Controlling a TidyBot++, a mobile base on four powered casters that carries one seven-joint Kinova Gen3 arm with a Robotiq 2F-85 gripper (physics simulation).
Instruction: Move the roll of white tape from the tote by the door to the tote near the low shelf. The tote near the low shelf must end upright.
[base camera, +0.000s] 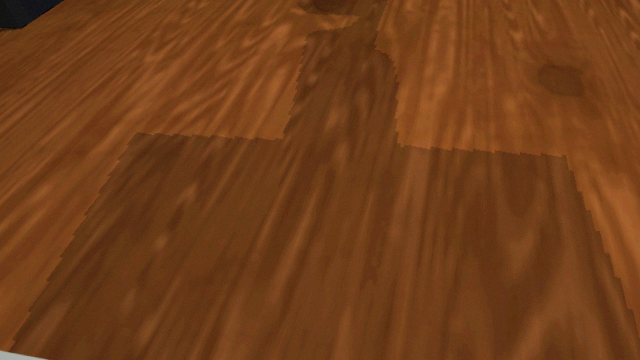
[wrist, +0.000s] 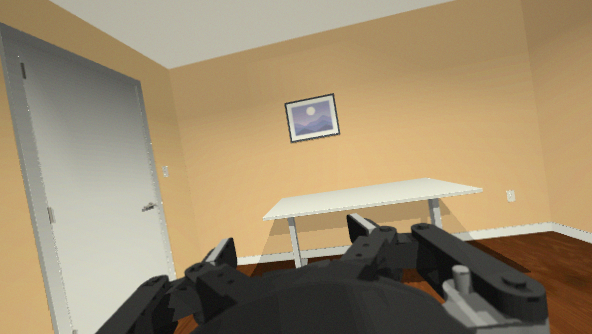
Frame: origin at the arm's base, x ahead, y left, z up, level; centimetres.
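Where they show: gripper, fingertip midpoint: (wrist: 292, 238).
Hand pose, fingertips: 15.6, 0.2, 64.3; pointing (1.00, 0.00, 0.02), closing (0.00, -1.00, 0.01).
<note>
After its pixels a point has its place, as x, y, z.
My gripper (wrist: 292, 238) {15.6, 0.2, 64.3} is open, with its two fingers wide apart and no object between them, in the lower part of the wrist view. It is raised and faces the far wall. The corner of a dark, nearly black object (base camera: 25, 11) {84.4, 76.4, -37.1} shows on the floor at the top left edge of the base camera view; too little of it shows to tell whether it is a tote. The roll of white tape and the low shelf do not show in either view.
A grey door (wrist: 95, 190) {153.9, 132.9, 73.2} stands at the left in the wrist view. A white table (wrist: 370, 196) {163.1, -66.0, 32.3} stands against the far wall, below a framed picture (wrist: 312, 118) {225.0, -40.6, 113.7}. The robot's shadow lies across the wooden floor (base camera: 475, 100) {59.0, -19.8, -39.7}.
</note>
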